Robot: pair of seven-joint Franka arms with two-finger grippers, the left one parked.
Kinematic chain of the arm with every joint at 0, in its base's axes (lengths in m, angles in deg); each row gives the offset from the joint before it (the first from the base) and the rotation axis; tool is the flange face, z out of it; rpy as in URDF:
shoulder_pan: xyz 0 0 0.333 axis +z
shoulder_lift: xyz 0 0 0 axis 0.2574 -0.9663 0
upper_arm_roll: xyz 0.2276 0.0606 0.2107 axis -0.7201 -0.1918 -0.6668
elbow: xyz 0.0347 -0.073 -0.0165 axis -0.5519 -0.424 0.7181
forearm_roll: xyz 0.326 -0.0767 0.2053 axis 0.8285 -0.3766 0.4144
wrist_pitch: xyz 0 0 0 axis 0.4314 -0.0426 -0.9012
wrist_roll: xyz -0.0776 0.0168 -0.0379 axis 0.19 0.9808 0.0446
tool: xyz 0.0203 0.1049 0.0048 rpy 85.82 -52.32 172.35
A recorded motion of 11 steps. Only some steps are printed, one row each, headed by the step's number.
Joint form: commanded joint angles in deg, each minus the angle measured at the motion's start. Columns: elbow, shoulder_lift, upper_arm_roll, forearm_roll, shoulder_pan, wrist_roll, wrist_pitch.
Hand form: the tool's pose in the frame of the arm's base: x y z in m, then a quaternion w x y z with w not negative. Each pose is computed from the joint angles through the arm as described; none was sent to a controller.
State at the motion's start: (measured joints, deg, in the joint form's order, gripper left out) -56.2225 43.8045 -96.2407 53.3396 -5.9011 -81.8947 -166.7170
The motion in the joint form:
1: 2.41 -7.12 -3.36 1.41 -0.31 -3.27 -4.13
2: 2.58 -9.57 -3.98 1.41 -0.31 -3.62 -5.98
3: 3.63 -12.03 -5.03 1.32 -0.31 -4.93 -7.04
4: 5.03 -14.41 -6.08 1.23 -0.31 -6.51 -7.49
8: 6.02 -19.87 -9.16 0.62 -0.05 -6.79 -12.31
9: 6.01 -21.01 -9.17 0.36 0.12 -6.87 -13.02
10: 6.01 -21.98 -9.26 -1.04 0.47 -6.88 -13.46
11: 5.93 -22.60 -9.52 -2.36 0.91 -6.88 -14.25
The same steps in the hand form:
1: 0.4886 0.3545 0.5292 0.23073 -0.91110 -0.31432 0.13368
2: 0.4971 0.3615 0.5099 0.23876 -0.90875 -0.31341 0.13762
3: 0.5027 0.3714 0.4971 0.24859 -0.90137 -0.32611 0.13922
4: 0.5073 0.3809 0.4872 0.25905 -0.89207 -0.34222 0.14137
8: 0.5127 0.4099 0.4514 0.27942 -0.88336 -0.34864 0.14162
9: 0.5153 0.4119 0.4404 0.28042 -0.88319 -0.34691 0.14487
10: 0.5157 0.4147 0.4301 0.27174 -0.88376 -0.35133 0.14731
11: 0.5141 0.4196 0.4235 0.26377 -0.88399 -0.35762 0.14525

